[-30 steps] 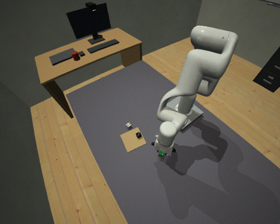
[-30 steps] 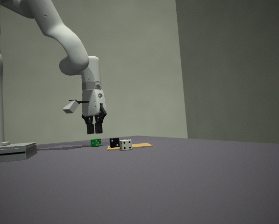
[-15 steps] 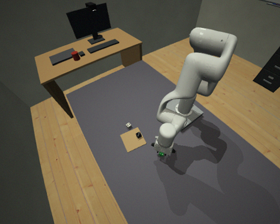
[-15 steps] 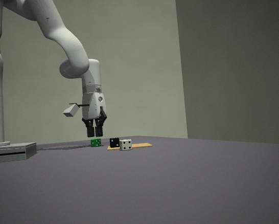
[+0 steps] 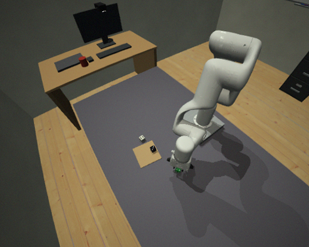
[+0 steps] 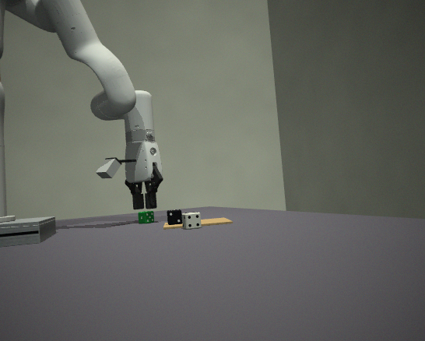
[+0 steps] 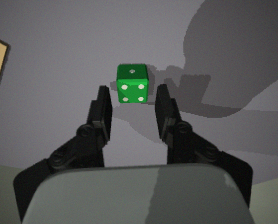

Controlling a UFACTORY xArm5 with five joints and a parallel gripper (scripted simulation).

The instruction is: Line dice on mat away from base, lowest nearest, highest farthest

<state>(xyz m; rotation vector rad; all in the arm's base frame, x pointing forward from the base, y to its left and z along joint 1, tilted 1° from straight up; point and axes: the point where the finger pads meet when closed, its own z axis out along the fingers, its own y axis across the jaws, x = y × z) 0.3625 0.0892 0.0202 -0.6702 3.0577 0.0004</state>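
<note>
Now: hand 4 cm above the green die. Round my hand: tan mat (6 cm ahead, 21 cm to the right, 5 cm below); then black die (1 cm ahead, 19 cm to the right, 4 cm below); then white die (1 cm ahead, 30 cm to the right, 4 cm below).
</note>
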